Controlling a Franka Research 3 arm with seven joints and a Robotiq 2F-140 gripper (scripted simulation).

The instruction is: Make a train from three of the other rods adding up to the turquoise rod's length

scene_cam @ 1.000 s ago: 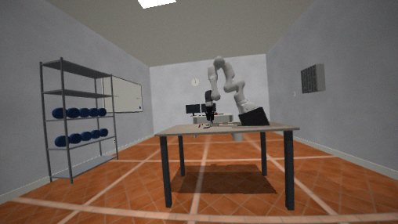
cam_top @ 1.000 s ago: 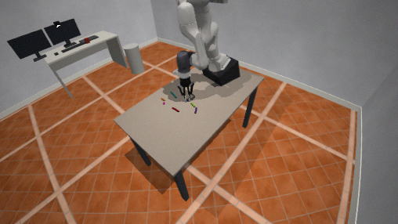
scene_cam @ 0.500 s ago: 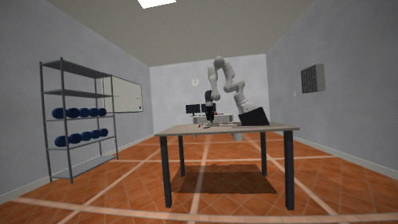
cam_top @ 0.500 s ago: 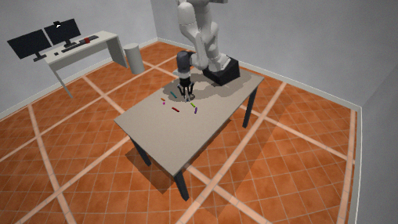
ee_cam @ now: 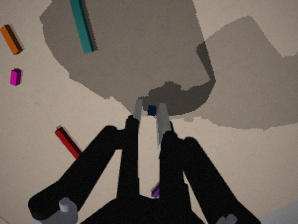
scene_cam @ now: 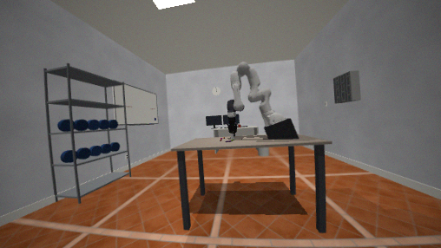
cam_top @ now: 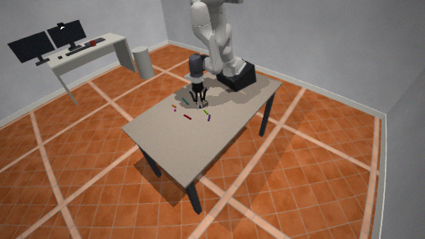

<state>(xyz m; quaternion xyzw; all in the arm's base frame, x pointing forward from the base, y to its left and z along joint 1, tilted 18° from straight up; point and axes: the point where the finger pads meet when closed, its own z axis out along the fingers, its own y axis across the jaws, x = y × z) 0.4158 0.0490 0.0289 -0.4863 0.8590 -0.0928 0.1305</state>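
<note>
My hand is 3 cm above the small blue rod. Also, from my hand: purple rod 14 cm to the left, 3 cm below, 3 cm ahead; lime rod 7 cm to the left, 3 cm below; red rod 13 cm ahead, 3 cm below, 1 cm to the left.
</note>
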